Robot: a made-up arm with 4 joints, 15 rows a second.
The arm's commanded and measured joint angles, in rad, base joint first. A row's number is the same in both.
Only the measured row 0 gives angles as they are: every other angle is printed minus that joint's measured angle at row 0.
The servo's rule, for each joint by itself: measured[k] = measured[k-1] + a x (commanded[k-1-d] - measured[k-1]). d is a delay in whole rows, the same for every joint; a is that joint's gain. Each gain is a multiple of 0.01, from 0.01 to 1. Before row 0 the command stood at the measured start. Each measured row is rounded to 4 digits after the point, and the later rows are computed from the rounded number. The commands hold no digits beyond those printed.
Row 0, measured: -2.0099 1.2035 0.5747 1.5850
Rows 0 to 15, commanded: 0.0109 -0.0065 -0.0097 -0.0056; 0.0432 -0.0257 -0.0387 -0.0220; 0.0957 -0.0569 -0.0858 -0.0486; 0.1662 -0.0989 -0.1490 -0.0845; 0.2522 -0.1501 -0.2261 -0.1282; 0.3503 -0.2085 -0.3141 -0.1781; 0.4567 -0.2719 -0.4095 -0.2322; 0.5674 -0.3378 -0.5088 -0.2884; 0.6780 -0.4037 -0.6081 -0.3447; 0.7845 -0.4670 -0.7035 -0.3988; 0.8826 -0.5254 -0.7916 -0.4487; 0.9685 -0.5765 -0.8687 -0.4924; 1.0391 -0.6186 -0.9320 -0.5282; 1.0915 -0.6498 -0.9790 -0.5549; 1.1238 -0.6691 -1.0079 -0.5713; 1.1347 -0.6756 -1.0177 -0.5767
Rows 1 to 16, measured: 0.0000 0.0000 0.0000 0.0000; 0.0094 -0.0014 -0.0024 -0.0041; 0.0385 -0.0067 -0.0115 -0.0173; 0.0877 -0.0177 -0.0301 -0.0405; 0.1552 -0.0356 -0.0598 -0.0731; 0.2386 -0.0608 -0.1014 -0.1139; 0.3347 -0.0933 -0.1546 -0.1614; 0.4396 -0.1326 -0.2183 -0.2138; 0.5495 -0.1777 -0.2909 -0.2690; 0.6600 -0.2274 -0.3702 -0.3250; 0.7671 -0.2801 -0.4535 -0.3796; 0.8664 -0.3341 -0.5380 -0.4307; 0.9542 -0.3874 -0.6207 -0.4764; 1.0272 -0.4383 -0.6985 -0.5147; 1.0825 -0.4848 -0.7686 -0.5444; 1.1180 -0.5253 -0.8284 -0.5643
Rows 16 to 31, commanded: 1.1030 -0.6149 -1.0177 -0.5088; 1.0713 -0.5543 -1.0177 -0.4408; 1.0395 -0.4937 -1.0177 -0.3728; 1.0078 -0.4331 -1.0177 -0.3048; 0.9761 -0.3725 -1.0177 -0.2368; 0.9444 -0.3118 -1.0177 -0.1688; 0.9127 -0.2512 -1.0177 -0.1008; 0.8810 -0.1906 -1.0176 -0.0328; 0.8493 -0.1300 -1.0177 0.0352; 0.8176 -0.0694 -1.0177 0.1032; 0.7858 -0.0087 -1.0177 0.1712; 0.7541 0.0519 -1.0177 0.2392; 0.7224 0.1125 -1.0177 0.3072; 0.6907 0.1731 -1.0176 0.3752; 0.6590 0.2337 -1.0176 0.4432; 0.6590 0.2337 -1.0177 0.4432
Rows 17 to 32, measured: 1.1324 -0.5584 -0.8757 -0.5735; 1.1071 -0.5708 -0.9112 -0.5256; 1.0763 -0.5672 -0.9378 -0.4628; 1.0447 -0.5510 -0.9578 -0.3962; 1.0130 -0.5251 -0.9728 -0.3286; 0.9813 -0.4915 -0.9840 -0.2607; 0.9496 -0.4520 -0.9924 -0.1927; 0.9179 -0.4078 -0.9987 -0.1247; 0.8862 -0.3600 -1.0034 -0.0567; 0.8545 -0.3094 -1.0070 0.0113; 0.8228 -0.2566 -1.0097 0.0793; 0.7910 -0.2021 -1.0117 0.1473; 0.7593 -0.1462 -1.0132 0.2153; 0.7276 -0.0893 -1.0143 0.2833; 0.6959 -0.0316 -1.0151 0.3513; 0.6642 0.0268 -1.0157 0.4193
